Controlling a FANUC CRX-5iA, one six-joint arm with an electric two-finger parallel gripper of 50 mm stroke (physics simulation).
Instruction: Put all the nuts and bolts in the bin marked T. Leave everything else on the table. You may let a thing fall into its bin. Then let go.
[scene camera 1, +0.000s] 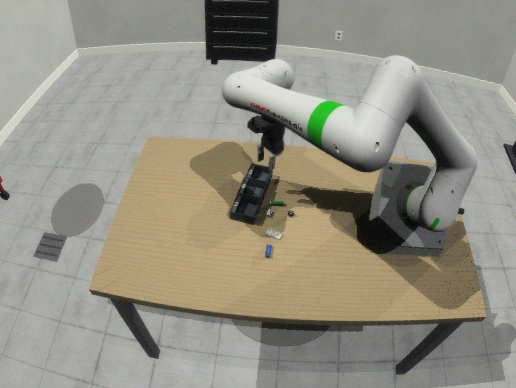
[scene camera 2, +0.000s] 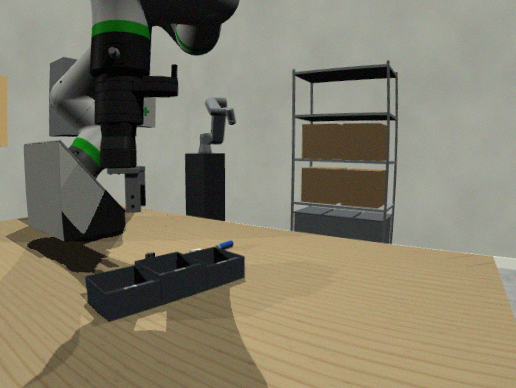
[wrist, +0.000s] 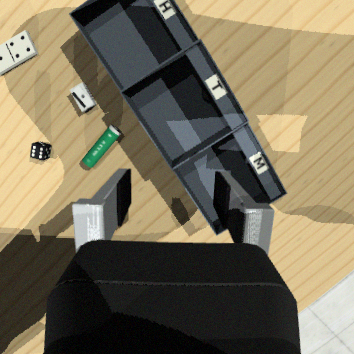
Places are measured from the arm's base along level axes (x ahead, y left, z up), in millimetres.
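Where they show: gripper, fingertip midpoint: (scene camera 1: 266, 164) (scene camera 2: 136, 208) (wrist: 172, 186); arm's base, link origin: (scene camera 1: 415, 203) (scene camera 2: 71, 174).
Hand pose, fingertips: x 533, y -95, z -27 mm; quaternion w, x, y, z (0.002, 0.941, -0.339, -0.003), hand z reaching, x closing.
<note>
Each offset is from my fingertips to the top centre of the thing. "spot": to the spot under its first point.
My gripper (scene camera 1: 266, 158) (scene camera 2: 134, 207) (wrist: 172, 186) is open and empty, pointing down. It hangs above the table by the M end of the dark three-part bin row. The bin marked T {32 mm left, 39 mm ahead, 86 mm down} (scene camera 2: 182, 284) (wrist: 231, 109) is the middle one, between the bin marked H {spot: 118 mm left, 6 mm ahead, 116 mm down} (wrist: 102, 57) and the bin marked M {spot: 79 mm right, 64 mm ahead, 97 mm down} (wrist: 271, 181). A dark patch lies by the label wall inside the T bin; I cannot tell whether it is a part or shadow. No nut or bolt can be made out on the table.
Beside the bins lie a green battery {53 mm left, 53 mm back, 118 mm down} (scene camera 1: 277, 203) (wrist: 101, 146), a small white piece with a black bar {103 mm left, 36 mm back, 121 mm down} (scene camera 1: 270, 213) (wrist: 82, 97), a black die {91 mm left, 109 mm back, 116 mm down} (scene camera 1: 291, 213) (wrist: 40, 150), a white domino {189 mm left, 67 mm back, 125 mm down} (scene camera 1: 274, 234) (wrist: 17, 51) and a blue battery {261 mm left, 62 mm back, 118 mm down} (scene camera 1: 269, 250) (scene camera 2: 226, 244).
</note>
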